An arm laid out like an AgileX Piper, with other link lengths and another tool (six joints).
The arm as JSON. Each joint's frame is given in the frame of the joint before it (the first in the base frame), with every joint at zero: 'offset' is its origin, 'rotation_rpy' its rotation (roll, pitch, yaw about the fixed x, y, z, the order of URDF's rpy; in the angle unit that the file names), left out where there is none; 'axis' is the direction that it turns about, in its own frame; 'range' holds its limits. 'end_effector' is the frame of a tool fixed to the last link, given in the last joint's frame.
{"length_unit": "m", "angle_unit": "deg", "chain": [
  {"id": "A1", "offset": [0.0, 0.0, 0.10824], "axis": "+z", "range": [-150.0, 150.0]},
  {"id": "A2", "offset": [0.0, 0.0, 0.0], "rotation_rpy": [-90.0, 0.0, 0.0], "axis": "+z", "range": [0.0, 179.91]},
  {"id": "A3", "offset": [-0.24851, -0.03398, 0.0], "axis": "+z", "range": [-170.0, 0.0]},
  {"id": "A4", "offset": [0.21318, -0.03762, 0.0], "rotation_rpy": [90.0, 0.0, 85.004], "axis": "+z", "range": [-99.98, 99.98]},
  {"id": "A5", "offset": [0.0, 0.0, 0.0], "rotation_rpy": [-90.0, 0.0, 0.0], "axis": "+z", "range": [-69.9, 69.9]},
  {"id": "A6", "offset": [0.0, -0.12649, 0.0], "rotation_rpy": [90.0, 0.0, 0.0], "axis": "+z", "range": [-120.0, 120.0]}
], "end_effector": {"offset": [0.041, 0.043, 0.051], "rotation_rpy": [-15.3, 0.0, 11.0]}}
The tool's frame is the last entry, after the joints.
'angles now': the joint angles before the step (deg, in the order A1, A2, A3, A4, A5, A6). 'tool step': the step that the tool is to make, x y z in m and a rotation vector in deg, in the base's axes. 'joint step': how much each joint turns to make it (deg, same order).
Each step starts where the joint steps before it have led.
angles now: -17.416 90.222 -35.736 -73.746 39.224 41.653
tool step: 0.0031 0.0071 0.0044 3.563 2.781 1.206
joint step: 0.003 0.176 -3.623 10.233 0.088 -12.119
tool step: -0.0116 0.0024 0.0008 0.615 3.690 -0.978
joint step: 0.121 0.013 -0.162 3.749 2.830 -4.373
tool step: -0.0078 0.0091 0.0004 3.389 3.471 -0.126
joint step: -0.024 0.004 -1.083 7.325 1.774 -7.795
